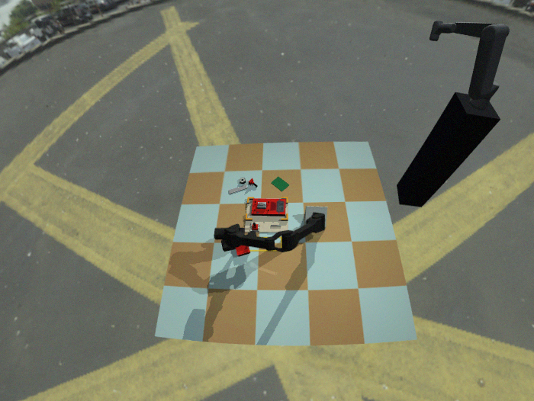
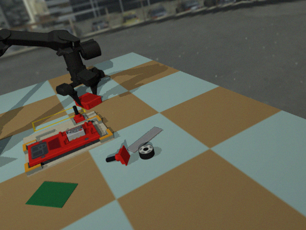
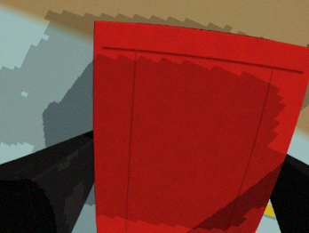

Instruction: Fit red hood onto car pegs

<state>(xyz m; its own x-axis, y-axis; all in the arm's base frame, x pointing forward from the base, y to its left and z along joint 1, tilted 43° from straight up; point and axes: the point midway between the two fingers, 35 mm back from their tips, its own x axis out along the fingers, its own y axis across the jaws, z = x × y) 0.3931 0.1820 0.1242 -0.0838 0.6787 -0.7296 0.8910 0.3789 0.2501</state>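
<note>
Now: gripper tip 60 mm past the grey engine block, 260 mm to the left of it and 10 mm below it. From my gripper tip the other things lie so: black stem 40 mm ahead, 430 mm to the right, 10 mm above; grey strip 120 mm ahead, 380 mm to the right, 10 mm below; red hood 10 mm above.
</note>
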